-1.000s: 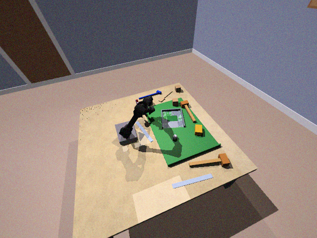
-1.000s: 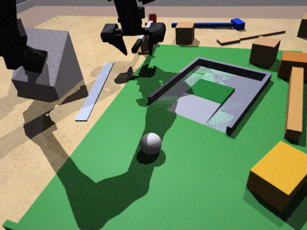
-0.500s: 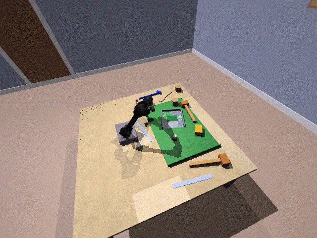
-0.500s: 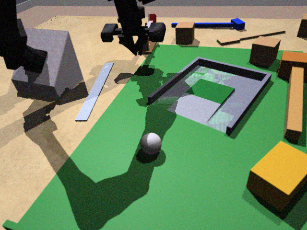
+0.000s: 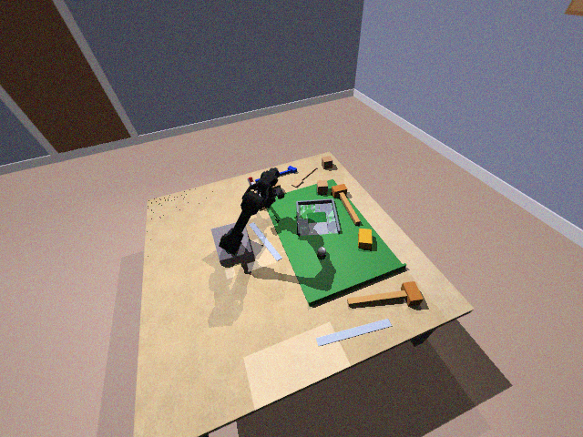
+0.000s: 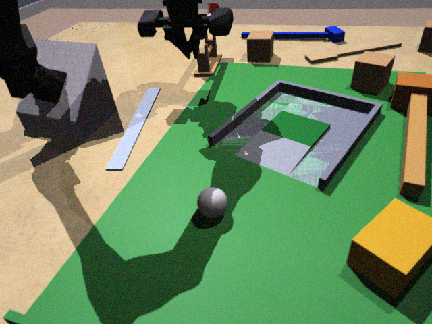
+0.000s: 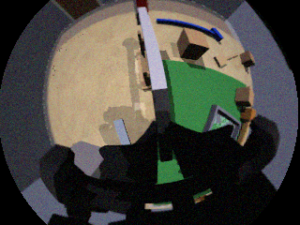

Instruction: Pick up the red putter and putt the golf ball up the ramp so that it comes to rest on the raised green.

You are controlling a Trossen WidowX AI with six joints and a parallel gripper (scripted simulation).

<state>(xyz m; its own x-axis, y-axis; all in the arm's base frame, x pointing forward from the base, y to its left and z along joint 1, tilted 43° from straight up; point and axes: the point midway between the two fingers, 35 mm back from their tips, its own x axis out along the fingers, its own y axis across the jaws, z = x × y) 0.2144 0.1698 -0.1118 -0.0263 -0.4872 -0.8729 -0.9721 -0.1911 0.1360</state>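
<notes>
Right now my gripper tip is 11 cm to the right of the red putter, 3 cm past it and 2 cm below it. The rest, counted from my gripper tip: blue putter: 36 cm to the left, 13 cm ahead, 6 cm below; then green mat: 27 cm ahead, 19 cm to the right, 8 cm below; then wooden stand: 13 cm to the left, 4 cm below, 3 cm behind.
</notes>
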